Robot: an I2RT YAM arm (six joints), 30 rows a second.
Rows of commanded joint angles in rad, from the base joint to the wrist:
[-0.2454 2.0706 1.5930 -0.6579 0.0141 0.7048]
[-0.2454 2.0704 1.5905 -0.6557 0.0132 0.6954]
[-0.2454 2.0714 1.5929 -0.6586 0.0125 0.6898]
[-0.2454 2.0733 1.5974 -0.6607 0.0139 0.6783]
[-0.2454 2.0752 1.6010 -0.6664 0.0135 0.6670]
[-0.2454 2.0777 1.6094 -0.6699 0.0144 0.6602]
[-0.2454 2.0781 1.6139 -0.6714 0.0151 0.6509]
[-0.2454 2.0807 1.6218 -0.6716 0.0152 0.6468]
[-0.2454 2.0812 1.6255 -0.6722 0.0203 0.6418]
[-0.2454 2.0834 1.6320 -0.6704 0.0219 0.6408]
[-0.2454 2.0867 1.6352 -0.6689 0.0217 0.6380]
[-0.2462 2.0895 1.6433 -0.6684 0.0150 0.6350]
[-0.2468 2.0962 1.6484 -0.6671 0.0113 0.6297]
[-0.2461 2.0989 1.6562 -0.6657 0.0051 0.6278]
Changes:
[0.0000 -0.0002 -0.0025 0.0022 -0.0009 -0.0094]
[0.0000 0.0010 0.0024 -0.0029 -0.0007 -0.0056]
[0.0000 0.0019 0.0045 -0.0021 0.0014 -0.0115]
[0.0000 0.0019 0.0036 -0.0057 -0.0004 -0.0113]
[0.0000 0.0025 0.0084 -0.0035 0.0009 -0.0068]
[0.0000 0.0004 0.0045 -0.0015 0.0007 -0.0093]
[0.0000 0.0026 0.0079 -0.0002 0.0001 -0.0041]
[0.0000 0.0005 0.0037 -0.0006 0.0051 -0.0050]
[0.0000 0.0022 0.0065 0.0018 0.0016 -0.0010]
[0.0000 0.0033 0.0032 0.0015 -0.0002 -0.0028]
[-0.0008 0.0028 0.0081 0.0005 -0.0067 -0.0030]
[-0.0006 0.0067 0.0051 0.0013 -0.0037 -0.0053]
[0.0007 0.0027 0.0078 0.0014 -0.0062 -0.0019]

